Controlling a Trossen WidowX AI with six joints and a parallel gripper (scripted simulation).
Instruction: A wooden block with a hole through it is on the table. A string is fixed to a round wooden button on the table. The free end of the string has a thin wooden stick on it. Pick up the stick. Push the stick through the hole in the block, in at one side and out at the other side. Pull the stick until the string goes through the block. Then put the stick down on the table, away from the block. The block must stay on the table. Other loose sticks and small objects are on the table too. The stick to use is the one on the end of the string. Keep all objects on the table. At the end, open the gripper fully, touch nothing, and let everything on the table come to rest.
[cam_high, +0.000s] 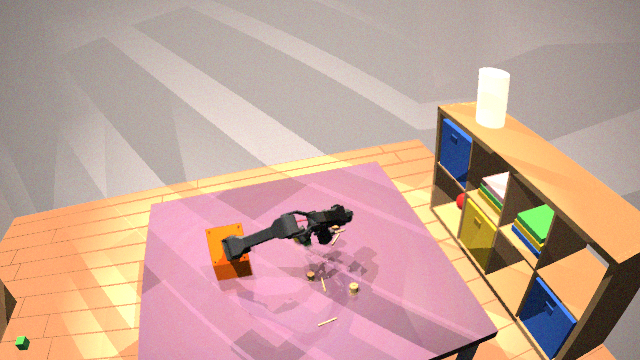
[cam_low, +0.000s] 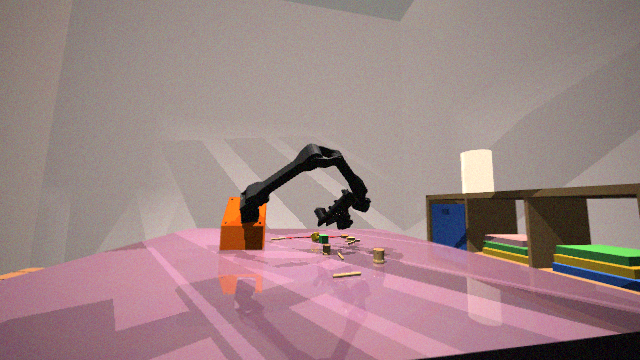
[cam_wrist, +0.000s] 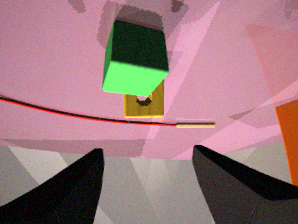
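My gripper tip is now 60 mm above the green cube and 10 mm short of it. Also, from my gripper tip: thin wooden stick (170 mm behind, 120 mm to the left, 70 mm below); yellow wooden block (50 mm below, 30 mm to the left, 20 mm behind); round wooden button (160 mm ahead, 130 mm to the left, 70 mm below).
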